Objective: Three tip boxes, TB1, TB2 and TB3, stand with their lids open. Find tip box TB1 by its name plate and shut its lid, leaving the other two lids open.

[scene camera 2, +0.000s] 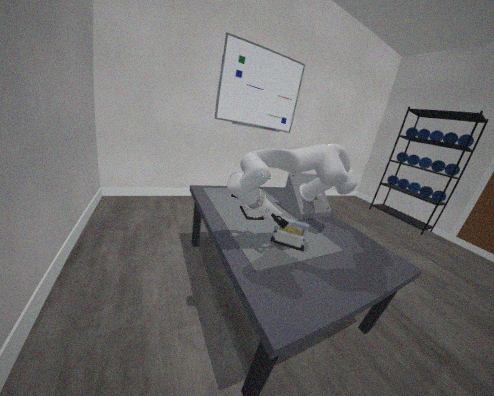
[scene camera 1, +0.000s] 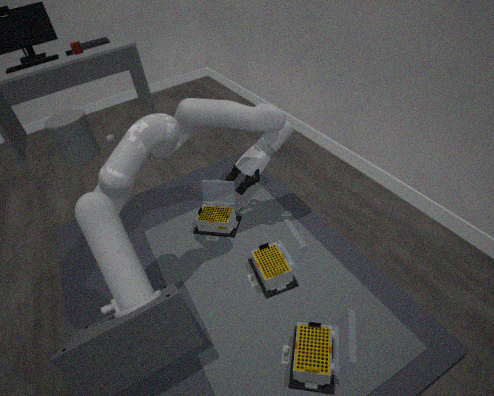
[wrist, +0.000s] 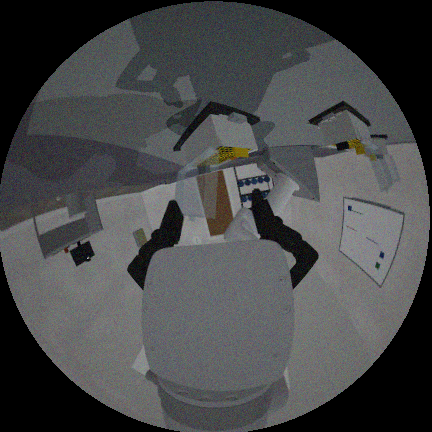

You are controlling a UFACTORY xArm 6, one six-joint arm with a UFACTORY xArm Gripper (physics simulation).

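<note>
Three white tip boxes with yellow racks stand with clear lids raised: the far box, the middle box and the near box. Their name plates are too small and blurred to read. The far box's lid stands upright. My gripper is open and empty, low beside that raised lid, on the side away from the name plate. I cannot tell if it touches. The arm partly hides the other boxes in scene camera 2.
The arm rises from a grey pedestal at the side of the dark table. The middle box's lid and near box's lid stand out on their far sides. A desk and shelf rack stand away from the table.
</note>
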